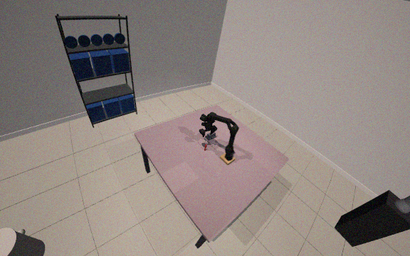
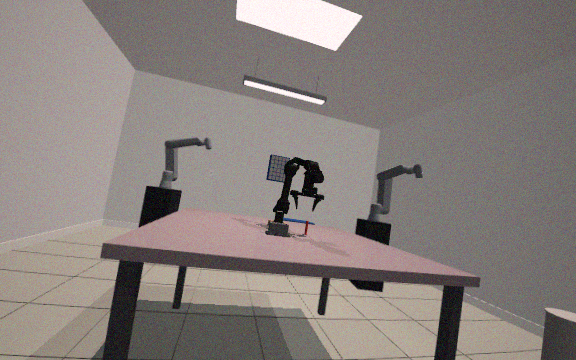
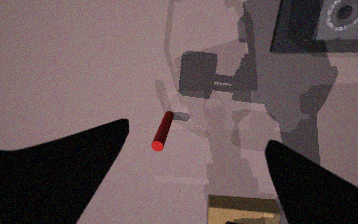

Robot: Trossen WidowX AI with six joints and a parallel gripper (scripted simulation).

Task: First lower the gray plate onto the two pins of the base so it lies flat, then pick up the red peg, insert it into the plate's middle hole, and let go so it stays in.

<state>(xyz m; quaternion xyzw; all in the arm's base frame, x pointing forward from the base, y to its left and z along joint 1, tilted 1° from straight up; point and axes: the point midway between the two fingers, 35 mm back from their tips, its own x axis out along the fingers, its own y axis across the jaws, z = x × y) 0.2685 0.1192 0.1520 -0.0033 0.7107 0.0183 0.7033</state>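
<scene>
Now: the red peg 6 cm behind my gripper tip, 4 cm to the left of it and 10 cm below it. From my gripper tip the other things lie so: gray plate 9 cm ahead, 13 cm to the right, 10 cm below.
</scene>
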